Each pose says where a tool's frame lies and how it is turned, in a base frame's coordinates. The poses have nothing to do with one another.
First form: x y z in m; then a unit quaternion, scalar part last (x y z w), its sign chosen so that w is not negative.
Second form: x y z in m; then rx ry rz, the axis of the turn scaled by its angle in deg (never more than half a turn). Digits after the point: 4 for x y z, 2 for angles.
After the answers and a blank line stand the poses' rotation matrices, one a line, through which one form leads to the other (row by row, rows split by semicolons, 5 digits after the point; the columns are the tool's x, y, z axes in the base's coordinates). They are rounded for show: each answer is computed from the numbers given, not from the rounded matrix.
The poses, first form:
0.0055 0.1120 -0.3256 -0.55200 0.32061 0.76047 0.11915
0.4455 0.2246 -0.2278 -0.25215 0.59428 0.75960 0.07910
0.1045 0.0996 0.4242 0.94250 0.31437 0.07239 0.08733
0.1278 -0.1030 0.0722 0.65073 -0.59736 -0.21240 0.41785
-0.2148 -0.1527 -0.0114 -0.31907 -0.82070 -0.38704 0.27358
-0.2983 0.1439 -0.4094 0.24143 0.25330 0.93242 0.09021
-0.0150 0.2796 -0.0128 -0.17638 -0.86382 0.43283 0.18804
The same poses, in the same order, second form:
0.0055 0.1120 -0.3256 -92.46 53.70 127.38
0.4455 0.2246 -0.2278 -43.23 101.90 130.24
0.1045 0.0996 0.4242 160.82 53.64 12.35
0.1278 -0.1030 0.0722 93.54 -85.87 -30.53
-0.2148 -0.1527 -0.0114 -49.18 -126.49 -59.65
-0.2983 0.1439 -0.4094 41.13 43.15 158.83
-0.0150 0.2796 -0.0128 -28.43 -139.25 69.77

-0.36220 -0.53517 -0.76315; -0.17273 -0.76603 0.61917; -0.91595 0.35608 0.18502
-0.86033 -0.41987 -0.28905; -0.17953 -0.28115 0.94272; -0.47708 0.86294 0.16650
0.79186 0.57994 0.19136; 0.60523 -0.78709 -0.11910; 0.08155 0.21013 -0.97427
0.19610 -0.59994 -0.77564; -0.95494 0.06287 -0.29006; 0.22278 0.79757 -0.56058
-0.64670 0.73549 -0.20207; 0.31195 0.49679 0.80987; 0.69604 0.46071 -0.55071
-0.86715 -0.04592 0.49593; 0.29054 -0.85540 0.42881; 0.40453 0.51593 0.75510
-0.86706 0.14194 -0.47755; 0.46750 0.56309 -0.68144; 0.17218 -0.81411 -0.55460

